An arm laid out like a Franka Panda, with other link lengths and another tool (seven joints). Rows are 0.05 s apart.
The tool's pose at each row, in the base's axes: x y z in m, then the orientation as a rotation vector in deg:
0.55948 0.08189 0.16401 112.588 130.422 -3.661
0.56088 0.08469 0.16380 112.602 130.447 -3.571
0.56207 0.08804 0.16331 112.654 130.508 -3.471
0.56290 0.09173 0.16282 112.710 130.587 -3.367
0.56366 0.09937 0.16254 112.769 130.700 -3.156
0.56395 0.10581 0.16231 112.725 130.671 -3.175
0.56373 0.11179 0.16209 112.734 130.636 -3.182
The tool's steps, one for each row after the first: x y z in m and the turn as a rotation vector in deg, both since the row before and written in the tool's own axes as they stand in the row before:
0.00258 0.00179 -0.00002 -0.028 0.059 0.000
0.00318 0.00165 0.00018 0.000 0.103 0.003
0.00357 0.00134 0.00012 0.008 0.117 -0.003
0.00743 0.00188 -0.00054 -0.029 0.184 -0.012
0.00631 0.00124 -0.00047 -0.023 -0.046 -0.009
0.00593 0.00067 -0.00047 -0.008 -0.019 0.020

